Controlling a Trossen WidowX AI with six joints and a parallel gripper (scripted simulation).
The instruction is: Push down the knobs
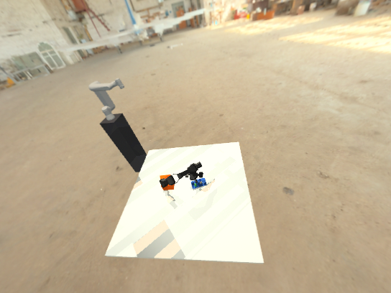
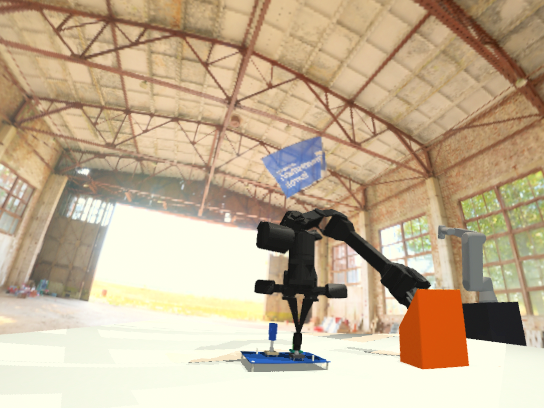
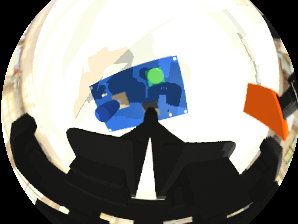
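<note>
My gripper tip is 20 mm above the black knob. Round my gripper tip: blue knob: 50 mm ahead, 10 mm to the right.
</note>
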